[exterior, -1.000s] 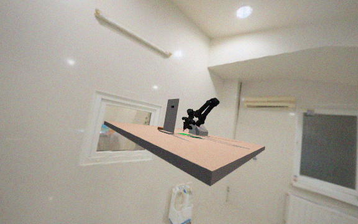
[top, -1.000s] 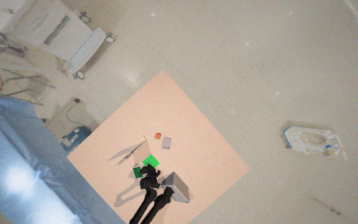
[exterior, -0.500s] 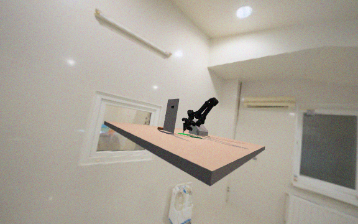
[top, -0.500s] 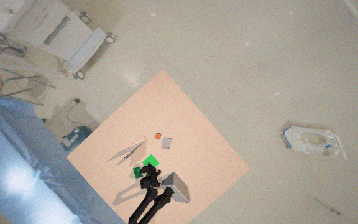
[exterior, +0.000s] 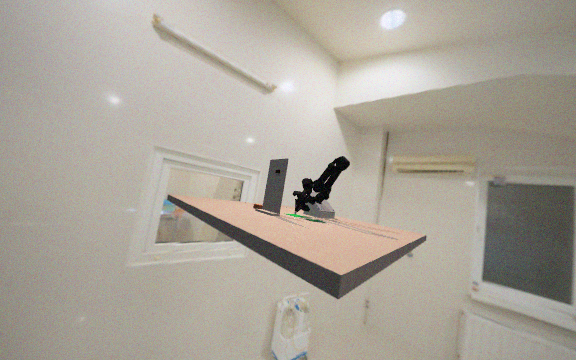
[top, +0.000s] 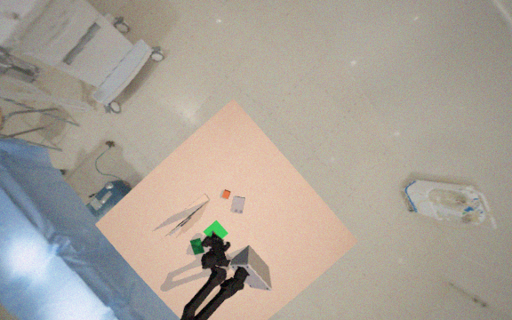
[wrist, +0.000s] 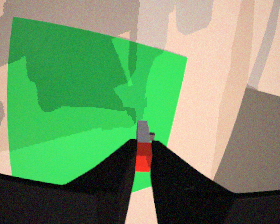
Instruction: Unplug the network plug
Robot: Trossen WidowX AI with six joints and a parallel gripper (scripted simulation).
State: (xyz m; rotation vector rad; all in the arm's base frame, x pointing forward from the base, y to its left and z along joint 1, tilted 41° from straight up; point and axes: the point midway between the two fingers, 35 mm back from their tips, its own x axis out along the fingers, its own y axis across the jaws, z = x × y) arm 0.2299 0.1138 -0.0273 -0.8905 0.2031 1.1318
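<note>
Right now my gripper tip is 1 cm past the green marked square and 3 cm above it. Also, from my gripper tip: network plug right at my gripper tip; then grey upright panel 20 cm ahead, 12 cm above; then dark green patch 2 cm behind, 16 cm to the left, 3 cm below.
</note>
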